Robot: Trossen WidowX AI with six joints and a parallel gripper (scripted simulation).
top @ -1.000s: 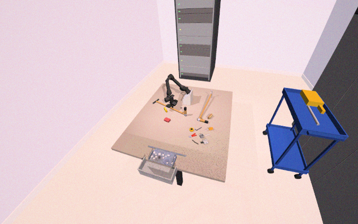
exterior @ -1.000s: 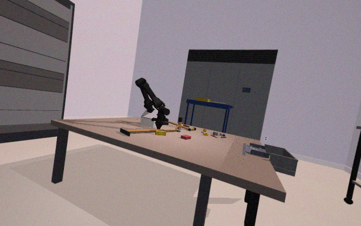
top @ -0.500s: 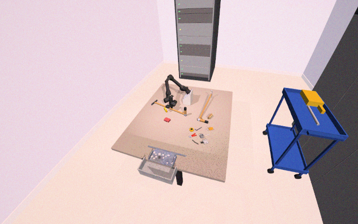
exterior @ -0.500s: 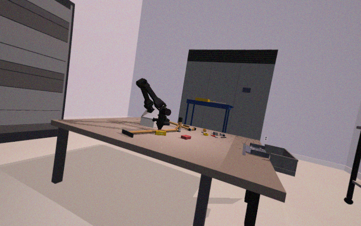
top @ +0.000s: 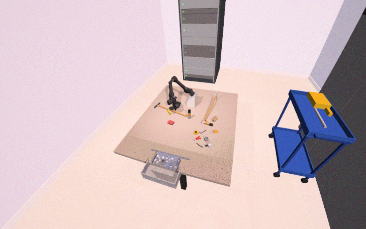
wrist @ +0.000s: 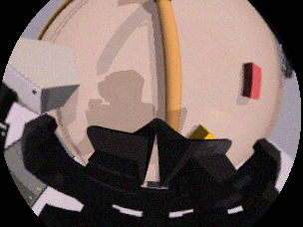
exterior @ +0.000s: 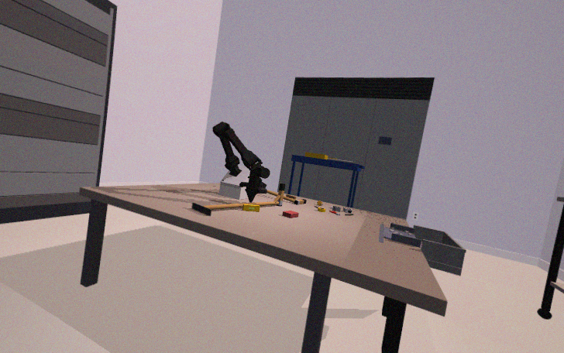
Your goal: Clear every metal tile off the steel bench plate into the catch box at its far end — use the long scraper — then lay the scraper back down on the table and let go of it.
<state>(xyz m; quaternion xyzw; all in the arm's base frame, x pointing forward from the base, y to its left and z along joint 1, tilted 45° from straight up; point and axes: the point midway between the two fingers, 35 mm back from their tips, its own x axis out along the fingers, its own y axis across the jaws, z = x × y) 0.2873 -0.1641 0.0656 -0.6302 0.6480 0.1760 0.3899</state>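
Now: gripper tip 40 mm to the left of the long scraper, 40 mm below it and 20 mm short of it. From my gripper tip the other things lie so: yellow tape roll: 410 mm to the left, 280 mm ahead, 20 mm below; then yellow block: 80 mm to the right, 70 mm ahead; then red block: 240 mm ahead, 50 mm to the left, 10 mm below.
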